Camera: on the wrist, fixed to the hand. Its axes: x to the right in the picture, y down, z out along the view.
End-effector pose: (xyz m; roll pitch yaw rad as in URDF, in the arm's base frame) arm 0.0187 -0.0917 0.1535 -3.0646 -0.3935 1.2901
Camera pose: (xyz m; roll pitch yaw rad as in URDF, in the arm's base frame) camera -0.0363 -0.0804 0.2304 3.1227 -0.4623 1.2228
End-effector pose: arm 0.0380 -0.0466 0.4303 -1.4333 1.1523 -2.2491
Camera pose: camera -0.0571 -0.0436 0.4280 -1.7310 1.2109 -2.4369
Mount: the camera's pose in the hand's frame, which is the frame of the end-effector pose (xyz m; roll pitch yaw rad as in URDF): 0.0254 -0.0614 -0.0682 -0.1218 0.0740 0.0548
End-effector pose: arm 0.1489 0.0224 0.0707 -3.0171 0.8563 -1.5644
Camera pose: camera 0.2018 -0.0508 0.1008 3.0763 0.7875 -1.6543
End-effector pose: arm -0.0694 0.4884 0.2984 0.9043 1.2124 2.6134
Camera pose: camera -0.0118 0.4367 0.2429 1.0229 1.2040 2.8725
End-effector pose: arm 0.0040 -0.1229 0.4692 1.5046 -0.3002 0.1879
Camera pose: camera 0.0350 -0.0519 0.4139 1.3545 -0.3489 0.2703
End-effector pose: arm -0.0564 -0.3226 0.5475 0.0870 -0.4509 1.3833
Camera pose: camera 0.0081 -0.2791 0.4926 -0.0634 -0.3811 1.4489
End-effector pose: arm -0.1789 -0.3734 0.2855 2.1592 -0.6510 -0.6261
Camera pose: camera -0.1028 -0.3163 0.2904 2.0084 -0.7372 -0.5840
